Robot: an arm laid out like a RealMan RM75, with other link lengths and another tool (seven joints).
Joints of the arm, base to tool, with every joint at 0 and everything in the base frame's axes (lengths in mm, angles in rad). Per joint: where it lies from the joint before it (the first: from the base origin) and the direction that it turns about. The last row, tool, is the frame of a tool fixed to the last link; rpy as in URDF.
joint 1: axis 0 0 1 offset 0 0 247.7
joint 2: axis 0 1 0 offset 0 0 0
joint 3: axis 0 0 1 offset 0 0 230.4
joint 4: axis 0 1 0 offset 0 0 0
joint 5: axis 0 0 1 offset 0 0 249.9
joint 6: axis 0 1 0 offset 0 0 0
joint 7: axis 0 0 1 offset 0 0 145.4
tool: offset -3 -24 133 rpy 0 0.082 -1.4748
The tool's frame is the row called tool.
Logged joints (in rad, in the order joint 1, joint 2, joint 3, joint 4, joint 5, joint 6, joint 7), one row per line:
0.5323 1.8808 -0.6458 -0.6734 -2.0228 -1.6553 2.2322
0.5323 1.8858 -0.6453 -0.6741 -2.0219 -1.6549 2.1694
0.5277 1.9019 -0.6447 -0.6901 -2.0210 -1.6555 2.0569
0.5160 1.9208 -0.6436 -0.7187 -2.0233 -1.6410 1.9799
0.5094 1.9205 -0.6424 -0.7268 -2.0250 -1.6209 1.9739
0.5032 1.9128 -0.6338 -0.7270 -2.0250 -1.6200 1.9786
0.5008 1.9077 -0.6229 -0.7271 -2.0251 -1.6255 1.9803
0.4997 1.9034 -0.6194 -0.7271 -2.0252 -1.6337 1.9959
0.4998 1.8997 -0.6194 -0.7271 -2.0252 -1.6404 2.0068
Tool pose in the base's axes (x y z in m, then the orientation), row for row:
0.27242 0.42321 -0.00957 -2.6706 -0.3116 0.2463
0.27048 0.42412 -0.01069 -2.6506 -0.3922 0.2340
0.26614 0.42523 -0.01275 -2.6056 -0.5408 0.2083
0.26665 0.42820 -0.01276 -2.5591 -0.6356 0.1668
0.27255 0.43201 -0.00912 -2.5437 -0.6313 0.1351
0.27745 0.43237 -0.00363 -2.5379 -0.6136 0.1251
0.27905 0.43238 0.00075 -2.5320 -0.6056 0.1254
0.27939 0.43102 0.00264 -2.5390 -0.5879 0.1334
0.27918 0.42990 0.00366 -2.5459 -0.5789 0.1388
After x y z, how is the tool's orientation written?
As a rotation vector, in radians.
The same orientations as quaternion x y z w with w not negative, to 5 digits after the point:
-0.96511 -0.11261 0.08901 0.21902
-0.96043 -0.14211 0.08479 0.22405
-0.94905 -0.19698 0.07587 0.23397
-0.93853 -0.23310 0.06117 0.24715
-0.93703 -0.23255 0.04977 0.25575
-0.93730 -0.22661 0.04620 0.26074
-0.93687 -0.22408 0.04640 0.26440
-0.93873 -0.21736 0.04932 0.26288
-0.94012 -0.21377 0.05125 0.26047

